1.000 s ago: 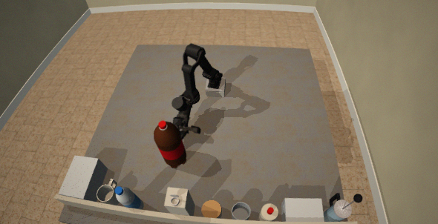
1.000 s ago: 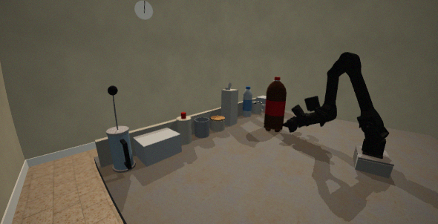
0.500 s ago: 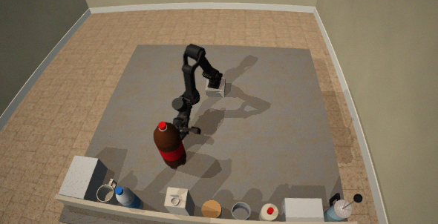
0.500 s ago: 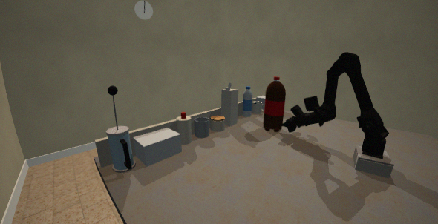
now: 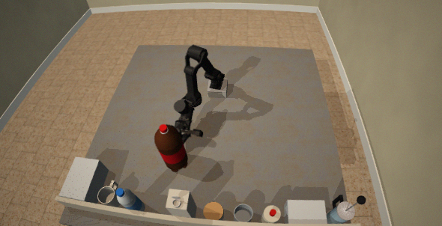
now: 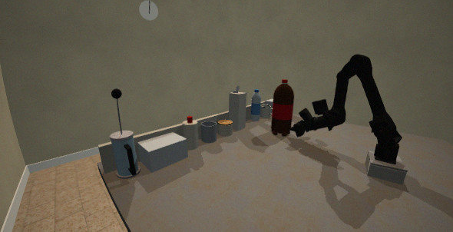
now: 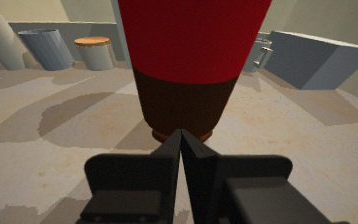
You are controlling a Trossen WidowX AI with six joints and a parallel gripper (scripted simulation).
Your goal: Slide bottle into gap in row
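Now: hand 80 mm short of the brown cola bottle and 100 mm below it. The rest, counted from my hand: wood-lidded jar 290 mm ahead, 240 mm to the left, 20 mm below; then grey cup 270 mm ahead, 360 mm to the left, 30 mm below; then blue-capped water bottle 350 mm ahead, 90 mm to the right, 50 mm above.
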